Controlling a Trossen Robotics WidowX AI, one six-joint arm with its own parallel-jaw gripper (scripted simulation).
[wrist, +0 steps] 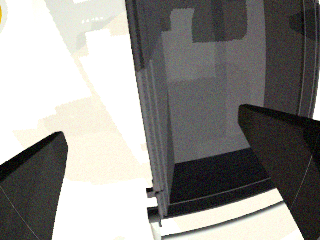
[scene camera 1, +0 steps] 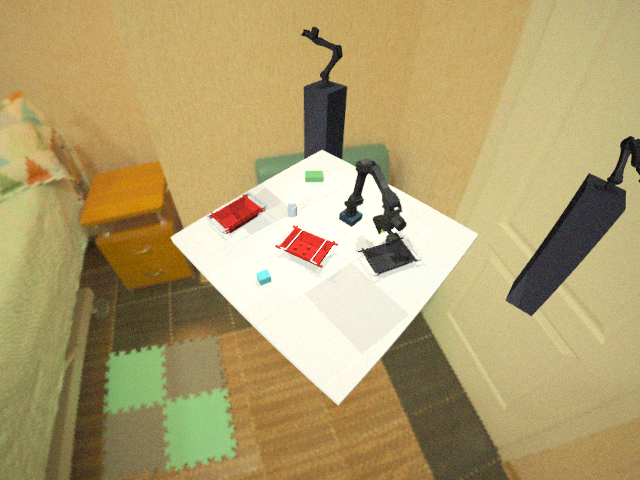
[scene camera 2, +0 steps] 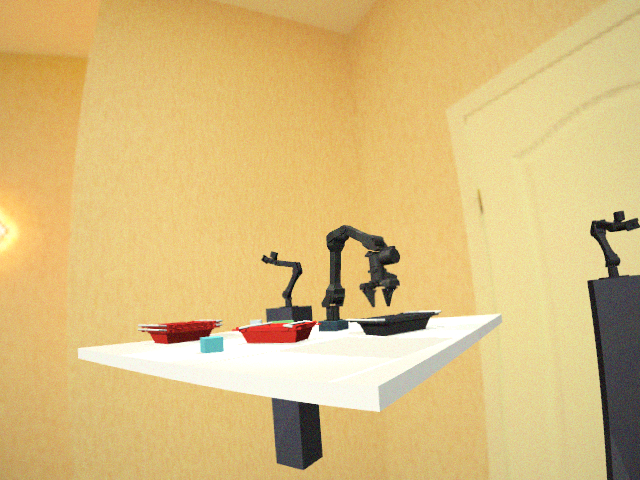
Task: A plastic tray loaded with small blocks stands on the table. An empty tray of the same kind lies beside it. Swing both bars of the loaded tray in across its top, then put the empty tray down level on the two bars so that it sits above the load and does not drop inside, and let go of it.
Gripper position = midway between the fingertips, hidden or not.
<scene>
The gripper (scene camera 2: 380, 307) is open, with nothing in its grasp. Further things: a dark grey tray (scene camera 1: 382, 258).
The dark grey tray also shows in the wrist view (wrist: 192, 72). The gripper is seen too in the wrist view (wrist: 153, 126).
</scene>
